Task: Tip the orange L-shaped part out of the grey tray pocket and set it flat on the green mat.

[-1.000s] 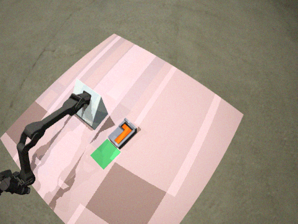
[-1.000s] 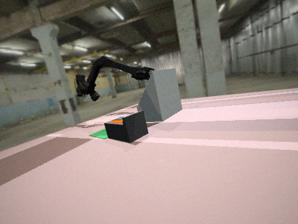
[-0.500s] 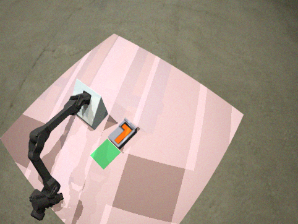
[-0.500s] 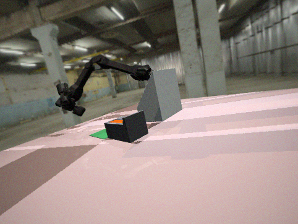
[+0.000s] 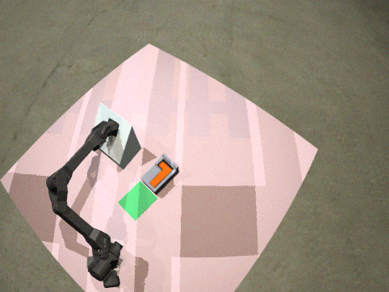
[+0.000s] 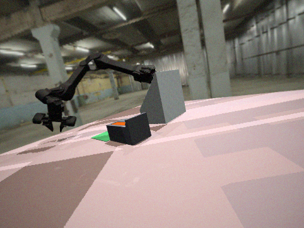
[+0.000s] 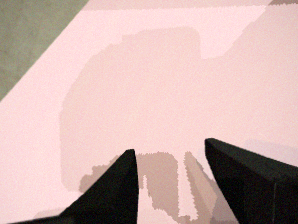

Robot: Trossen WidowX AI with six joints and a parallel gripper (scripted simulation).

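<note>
The orange L-shaped part lies 500 mm to the left of my gripper tip, 50 mm behind it and 10 mm above it. Also, from my gripper tip: green mat 340 mm to the left, 80 mm behind, 60 mm below.
</note>
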